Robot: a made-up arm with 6 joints.
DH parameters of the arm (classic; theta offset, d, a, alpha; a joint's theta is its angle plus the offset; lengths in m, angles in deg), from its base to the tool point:
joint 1: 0 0.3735 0 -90
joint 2: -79.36 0 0.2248 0
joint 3: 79.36 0 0.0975 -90
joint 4: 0 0.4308 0 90
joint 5: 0 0 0.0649 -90
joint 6: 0 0.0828 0 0
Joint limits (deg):
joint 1: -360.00..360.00
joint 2: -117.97..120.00
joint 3: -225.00..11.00
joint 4: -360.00..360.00
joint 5: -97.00..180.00
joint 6: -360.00..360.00
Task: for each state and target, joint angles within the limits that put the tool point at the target. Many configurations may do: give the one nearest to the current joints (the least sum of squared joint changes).
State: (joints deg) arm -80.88 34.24 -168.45 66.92 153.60 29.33
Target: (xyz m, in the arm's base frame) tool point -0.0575 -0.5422 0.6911
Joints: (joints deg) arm -105.51 47.84 -160.01 64.44 147.35 29.33
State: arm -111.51 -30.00 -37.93 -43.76 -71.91 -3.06
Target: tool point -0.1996 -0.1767 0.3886
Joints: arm -149.28 -31.30 -5.31 -39.82 -94.06 -3.06
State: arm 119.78 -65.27 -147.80 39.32 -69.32 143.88
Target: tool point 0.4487 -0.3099 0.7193
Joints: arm 138.57 -66.05 -149.11 43.39 -78.57 143.88
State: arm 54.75 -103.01 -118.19 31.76 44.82 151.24
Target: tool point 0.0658 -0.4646 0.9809
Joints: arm 97.10 -56.90 -145.52 29.97 29.46 151.24
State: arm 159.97 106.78 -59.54 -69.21 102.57 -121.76
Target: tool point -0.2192 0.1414 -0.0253
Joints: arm 168.61 66.50 -62.41 -66.28 119.79 -121.76
